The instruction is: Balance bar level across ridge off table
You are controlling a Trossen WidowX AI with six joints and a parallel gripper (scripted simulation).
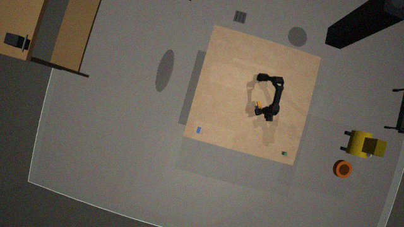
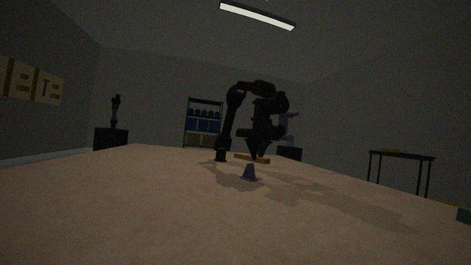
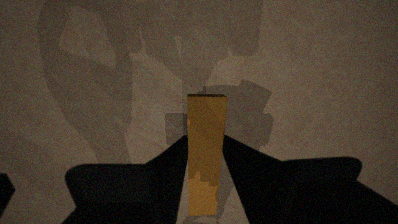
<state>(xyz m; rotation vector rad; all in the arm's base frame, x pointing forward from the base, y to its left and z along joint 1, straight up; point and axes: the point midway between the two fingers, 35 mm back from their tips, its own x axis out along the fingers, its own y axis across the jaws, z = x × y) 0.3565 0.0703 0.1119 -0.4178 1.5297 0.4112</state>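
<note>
Now: gripper tip 20 mm past the bar and 10 mm to the left of it. Also, from my gripper tip: small blue block: 570 mm to the right, 380 mm ahead, 70 mm below; then ridge: 30 mm behind, 20 mm below, 10 mm to the right; then small green block: 430 mm to the left, 380 mm ahead, 60 mm below.
</note>
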